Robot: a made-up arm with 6 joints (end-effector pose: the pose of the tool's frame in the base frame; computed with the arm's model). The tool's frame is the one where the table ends.
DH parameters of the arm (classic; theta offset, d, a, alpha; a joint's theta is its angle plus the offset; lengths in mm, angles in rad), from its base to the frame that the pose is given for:
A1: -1.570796 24 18 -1.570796
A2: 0 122 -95 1.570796
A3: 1.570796 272 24 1.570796
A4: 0 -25 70 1.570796
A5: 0 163 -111 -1.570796
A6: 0 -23 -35 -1.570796
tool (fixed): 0 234 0 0
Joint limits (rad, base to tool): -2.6..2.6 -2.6..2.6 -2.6..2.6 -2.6..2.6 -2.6..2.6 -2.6..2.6
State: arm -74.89 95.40 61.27 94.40 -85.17 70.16
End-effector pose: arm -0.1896 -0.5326 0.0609 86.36 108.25 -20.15
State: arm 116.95 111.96 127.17 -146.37 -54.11 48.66
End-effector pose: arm 0.3280 0.4168 0.1754 -5.09 -2.88 -123.98
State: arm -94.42 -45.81 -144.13 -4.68 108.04 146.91
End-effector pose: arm -0.2290 -0.1108 0.0627 16.90 -102.98 -0.61
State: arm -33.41 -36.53 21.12 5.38 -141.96 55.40
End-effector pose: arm 0.5097 -0.1487 0.1965 56.47 11.53 107.12
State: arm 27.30 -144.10 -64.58 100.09 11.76 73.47
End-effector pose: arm 0.2649 0.1703 0.0148 7.76 51.47 -82.89
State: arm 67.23 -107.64 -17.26 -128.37 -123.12 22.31
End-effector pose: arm -0.0895 0.0546 0.0510 8.37 48.11 51.96
